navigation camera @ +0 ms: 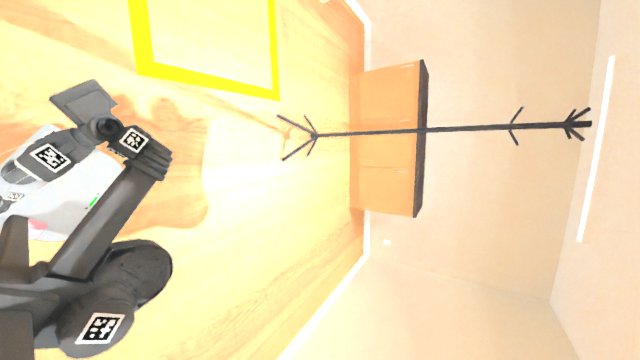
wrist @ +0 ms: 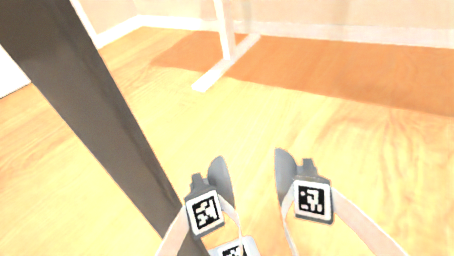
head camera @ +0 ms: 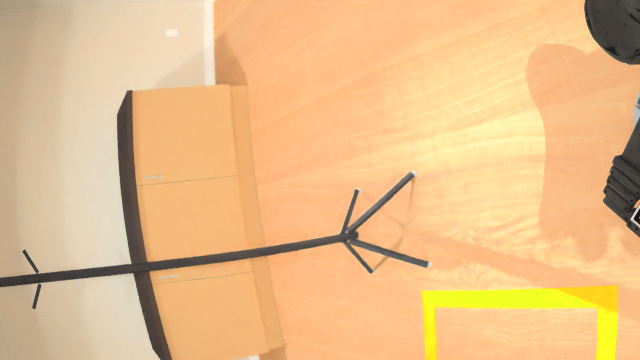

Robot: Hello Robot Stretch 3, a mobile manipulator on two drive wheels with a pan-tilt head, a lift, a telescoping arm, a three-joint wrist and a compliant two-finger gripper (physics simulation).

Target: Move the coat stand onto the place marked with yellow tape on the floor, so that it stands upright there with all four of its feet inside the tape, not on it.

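Seen in the pictures: gripper, fingertip midpoint: (wrist: 250,170); robot's base, link origin: (navigation camera: 23,171).
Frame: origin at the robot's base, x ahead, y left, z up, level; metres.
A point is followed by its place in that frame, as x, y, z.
Observation:
The dark coat stand (head camera: 300,244) {-1.033, -1.050, 0.463} (navigation camera: 370,133) {-1.033, -1.051, 0.730} stands upright on the floor in front of a low cabinet. Its four splayed feet are outside the yellow tape square (head camera: 500,299) {-0.391, -0.930, 0.001} (navigation camera: 210,81) {-0.274, -0.826, 0.001}; one foot is close to a tape corner in the head view. Part of the tape square is cut off in both views. My gripper (wrist: 250,170) {0.032, 0.063, 0.518} is open with nothing between its fingertips, over bare floor, away from the coat stand. The coat stand does not show in the wrist view. In the navigation view my wrist and arm are at the left, over the robot's base.
The wooden cabinet (head camera: 190,135) {-2.333, -1.316, 0.457} (navigation camera: 387,145) {-1.982, -1.736, 0.535} with a dark top stands against the wall behind the coat stand. A white post (wrist: 225,30) {0.326, 1.219, 0.202} on a floor bar stands near a wall in the wrist view. A dark beam (wrist: 100,110) crosses the left of that view.

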